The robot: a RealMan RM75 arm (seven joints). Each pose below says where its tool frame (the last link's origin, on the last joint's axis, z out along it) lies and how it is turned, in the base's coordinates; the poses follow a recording.
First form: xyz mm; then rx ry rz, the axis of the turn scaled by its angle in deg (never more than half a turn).
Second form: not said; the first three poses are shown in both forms.
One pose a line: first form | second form
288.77 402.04 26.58 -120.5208 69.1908 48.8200 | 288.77 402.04 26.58 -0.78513 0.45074 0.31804 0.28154
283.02 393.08 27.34 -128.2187 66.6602 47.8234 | 283.02 393.08 27.34 -0.81770 0.42512 0.30499 0.24007
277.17 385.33 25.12 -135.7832 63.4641 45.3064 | 277.17 385.33 25.12 -0.84913 0.39688 0.28333 0.20295
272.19 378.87 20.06 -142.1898 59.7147 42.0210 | 272.19 378.87 20.06 -0.87584 0.36782 0.25883 0.17500
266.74 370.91 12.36 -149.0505 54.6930 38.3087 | 266.74 370.91 12.36 -0.90296 0.33133 0.23208 0.14501
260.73 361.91 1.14 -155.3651 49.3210 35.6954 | 260.73 361.91 1.14 -0.92496 0.29363 0.21251 0.11434
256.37 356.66 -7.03 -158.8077 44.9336 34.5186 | 256.37 356.66 -7.03 -0.93720 0.26517 0.20371 0.09920
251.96 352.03 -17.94 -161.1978 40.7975 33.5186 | 251.96 352.03 -17.94 -0.94643 0.23953 0.19679 0.09041
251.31 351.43 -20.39 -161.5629 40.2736 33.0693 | 251.31 351.43 -20.39 -0.94792 0.23629 0.19402 0.08925
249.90 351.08 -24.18 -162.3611 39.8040 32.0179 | 249.90 351.08 -24.18 -0.95042 0.23300 0.18742 0.08535
